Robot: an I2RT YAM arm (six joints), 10 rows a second.
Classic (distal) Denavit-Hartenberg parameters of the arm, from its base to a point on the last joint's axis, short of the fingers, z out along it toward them. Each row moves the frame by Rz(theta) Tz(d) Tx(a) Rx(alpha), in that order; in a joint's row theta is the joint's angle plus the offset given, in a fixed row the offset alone. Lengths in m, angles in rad.
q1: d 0.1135; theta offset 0; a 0.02; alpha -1.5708
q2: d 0; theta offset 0; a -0.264; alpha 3.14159
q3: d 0; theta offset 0.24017; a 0.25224; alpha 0
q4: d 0; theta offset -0.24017; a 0.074; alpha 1.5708
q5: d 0; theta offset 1.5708; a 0; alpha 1.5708
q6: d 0.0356; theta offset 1.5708; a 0; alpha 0
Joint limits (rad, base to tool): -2.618..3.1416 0..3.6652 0..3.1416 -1.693..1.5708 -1.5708..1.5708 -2.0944..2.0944
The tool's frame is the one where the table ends.
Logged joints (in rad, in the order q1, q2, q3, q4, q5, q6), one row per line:
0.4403 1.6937 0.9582 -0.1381 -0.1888 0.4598
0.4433 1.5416 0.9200 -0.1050 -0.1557 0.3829
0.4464 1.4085 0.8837 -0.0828 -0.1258 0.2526
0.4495 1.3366 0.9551 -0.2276 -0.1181 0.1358
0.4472 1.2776 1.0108 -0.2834 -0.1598 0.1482
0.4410 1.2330 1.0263 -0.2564 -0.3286 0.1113
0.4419 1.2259 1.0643 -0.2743 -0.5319 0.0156
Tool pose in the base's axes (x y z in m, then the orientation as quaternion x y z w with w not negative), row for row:
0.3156 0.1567 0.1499 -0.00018 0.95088 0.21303 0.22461
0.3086 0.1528 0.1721 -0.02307 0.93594 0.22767 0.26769
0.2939 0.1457 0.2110 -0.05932 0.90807 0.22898 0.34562
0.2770 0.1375 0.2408 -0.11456 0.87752 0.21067 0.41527
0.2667 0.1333 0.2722 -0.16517 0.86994 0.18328 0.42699
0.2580 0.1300 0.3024 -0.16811 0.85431 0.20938 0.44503
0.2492 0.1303 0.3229 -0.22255 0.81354 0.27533 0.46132
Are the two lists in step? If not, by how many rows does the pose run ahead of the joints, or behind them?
The pose runs 1 row behind the joints: the pose in row i belongs to the joints in row i - 1.
